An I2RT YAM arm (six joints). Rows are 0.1 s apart.
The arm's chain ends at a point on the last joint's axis. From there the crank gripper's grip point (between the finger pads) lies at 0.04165 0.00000 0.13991 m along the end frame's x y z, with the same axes.
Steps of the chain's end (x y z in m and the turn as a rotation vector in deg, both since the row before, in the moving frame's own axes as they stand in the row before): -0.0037 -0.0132 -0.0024 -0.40 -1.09 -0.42; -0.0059 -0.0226 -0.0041 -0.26 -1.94 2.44; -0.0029 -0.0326 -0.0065 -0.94 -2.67 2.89; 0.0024 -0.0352 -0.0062 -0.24 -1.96 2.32; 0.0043 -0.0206 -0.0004 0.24 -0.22 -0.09; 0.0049 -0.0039 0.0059 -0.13 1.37 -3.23; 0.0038 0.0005 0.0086 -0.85 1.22 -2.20; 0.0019 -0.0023 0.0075 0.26 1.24 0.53; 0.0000 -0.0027 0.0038 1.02 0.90 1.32
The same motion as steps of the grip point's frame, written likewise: -0.0064 -0.0125 -0.0016 -0.40 -1.09 -0.42; -0.0107 -0.0203 -0.0028 -0.26 -1.94 2.44; -0.0096 -0.0284 -0.0047 -0.94 -2.67 2.89; -0.0025 -0.0330 -0.0049 -0.24 -1.96 2.32; 0.0038 -0.0213 -0.0002 0.24 -0.22 -0.09; 0.0082 -0.0060 0.0049 -0.13 1.37 -3.23; 0.0068 0.0009 0.0077 -0.85 1.22 -2.20; 0.0049 -0.0025 0.0066 0.26 1.24 0.53; 0.0022 -0.0042 0.0031 1.02 0.90 1.32
